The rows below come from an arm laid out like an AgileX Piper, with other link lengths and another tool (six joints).
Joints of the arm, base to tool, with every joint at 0 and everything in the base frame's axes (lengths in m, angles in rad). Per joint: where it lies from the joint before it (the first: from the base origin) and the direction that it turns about. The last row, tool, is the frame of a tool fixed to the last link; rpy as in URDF.
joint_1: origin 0 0 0.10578 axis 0 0 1
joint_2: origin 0 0 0 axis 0 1 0
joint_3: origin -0.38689 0 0.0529 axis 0 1 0
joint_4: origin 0.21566 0 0.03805 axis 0.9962 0 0.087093
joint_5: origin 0 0 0 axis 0 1 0
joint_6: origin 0.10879 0 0.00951 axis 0.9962 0 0.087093
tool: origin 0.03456 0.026 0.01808 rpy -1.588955 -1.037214 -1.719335
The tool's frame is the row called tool.
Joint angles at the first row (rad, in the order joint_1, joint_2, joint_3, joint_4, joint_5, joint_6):
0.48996 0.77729 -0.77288 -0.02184 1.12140 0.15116
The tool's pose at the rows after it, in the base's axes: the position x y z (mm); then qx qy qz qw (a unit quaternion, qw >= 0):
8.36 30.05 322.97 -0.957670 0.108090 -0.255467 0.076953
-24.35 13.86 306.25 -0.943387 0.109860 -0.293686 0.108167
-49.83 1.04 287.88 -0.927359 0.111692 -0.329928 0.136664
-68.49 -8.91 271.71 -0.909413 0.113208 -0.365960 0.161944
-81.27 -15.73 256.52 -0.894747 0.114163 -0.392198 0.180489
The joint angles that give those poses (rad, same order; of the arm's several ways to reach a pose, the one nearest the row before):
0.48994 0.59822 -0.70839 -0.00871 1.13116 0.13969
0.48999 0.43505 -0.65556 -0.00002 1.13899 0.13788
0.48995 0.28827 -0.61276 0.00541 1.14542 0.13784
0.48995 0.16184 -0.58373 0.00542 1.14769 0.13783
0.48998 0.06253 -0.55927 0.00540 1.15188 0.13786

